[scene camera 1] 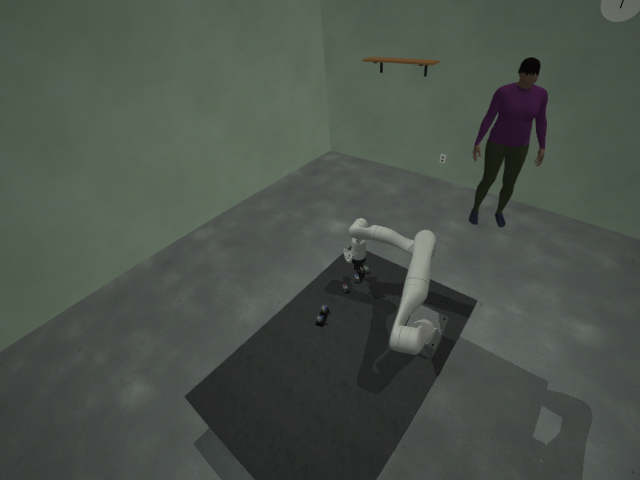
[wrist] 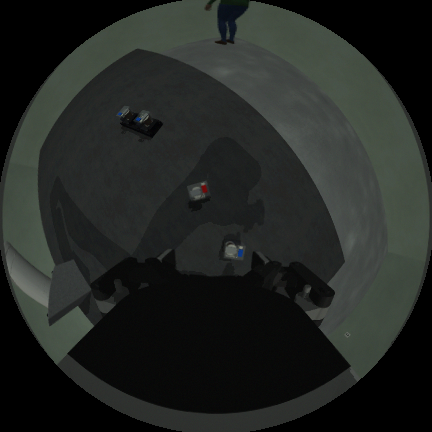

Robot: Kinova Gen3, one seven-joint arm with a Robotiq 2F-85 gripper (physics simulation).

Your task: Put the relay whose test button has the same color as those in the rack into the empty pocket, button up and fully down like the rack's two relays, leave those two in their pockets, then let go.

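Places are measured from the arm's base along level axes (x left, y up, z ahead), in metres.
Pixels of known places: gripper, fingertip midpoint: (scene camera 1: pixel 358 275) (wrist: pixel 212 259); arm's base, link origin: (wrist: pixel 49 293).
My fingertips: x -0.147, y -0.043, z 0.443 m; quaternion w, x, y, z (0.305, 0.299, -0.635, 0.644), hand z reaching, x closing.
Note:
For each thing: its top centre in the pictures, then the offset to it from my fingertips. Level surfaces: height alone.
- loose relay with a blue button, top centre: (wrist: pixel 234 252) (scene camera 1: pixel 356 276) dx -0.020, dy -0.037, dz +0.021 m
- red-button relay, top centre: (wrist: pixel 198 189) (scene camera 1: pixel 345 285) dx +0.075, dy -0.037, dz +0.034 m
- green-button relay, top centre: (scene camera 1: pixel 365 267) dx -0.107, dy -0.037, dz +0.018 m
- dark mat, surface height: dy -0.081 m
The black rack (scene camera 1: pixel 318 324) (wrist: pixel 151 132) holds two upright relays with blue buttons, one (scene camera 1: pixel 324 308) (wrist: pixel 124 112) at one end and one (scene camera 1: pixel 320 318) (wrist: pixel 144 118) at the other. The empty middle pocket is hard to make out. A loose relay with a blue button (scene camera 1: pixel 356 277) (wrist: pixel 233 250) stands button up on the mat. My gripper (scene camera 1: pixel 359 275) (wrist: pixel 212 259) is open and empty above it; in the wrist view the relay shows between the fingertips, nearer the right one. A red-button relay (scene camera 1: pixel 345 287) (wrist: pixel 198 191) stands between that relay and the rack.
A green-button relay (scene camera 1: pixel 366 269) stands beyond the gripper in the scene view; it does not show in the wrist view. All stand on the dark mat (scene camera 1: pixel 279 382) (wrist: pixel 95 160). The arm's base plate (scene camera 1: pixel 438 338) is at the mat's right side. A person (scene camera 1: pixel 516 118) stands by the wall.

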